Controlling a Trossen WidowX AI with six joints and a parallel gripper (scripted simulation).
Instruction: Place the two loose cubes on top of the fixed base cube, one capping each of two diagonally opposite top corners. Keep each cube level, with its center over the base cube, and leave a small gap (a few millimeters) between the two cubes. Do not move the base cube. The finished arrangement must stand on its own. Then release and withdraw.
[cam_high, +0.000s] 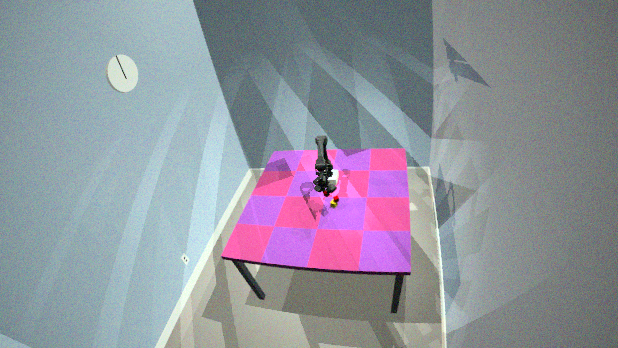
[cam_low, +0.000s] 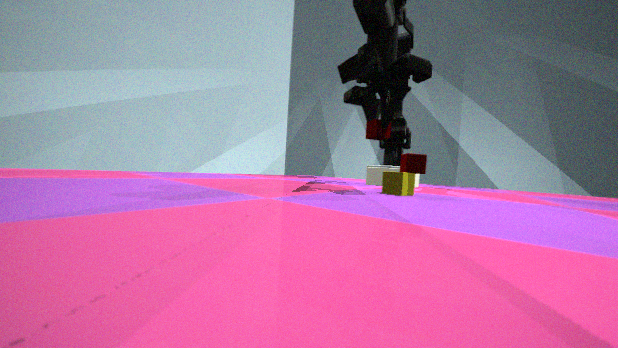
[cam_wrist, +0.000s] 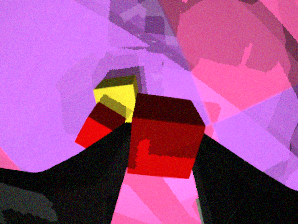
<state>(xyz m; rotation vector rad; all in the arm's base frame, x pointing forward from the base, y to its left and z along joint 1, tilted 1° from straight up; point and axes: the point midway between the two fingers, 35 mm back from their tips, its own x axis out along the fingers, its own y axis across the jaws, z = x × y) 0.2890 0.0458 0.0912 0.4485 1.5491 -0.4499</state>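
Now: gripper tip 100 mm above the yellow cube and 40 mm to the right of it.
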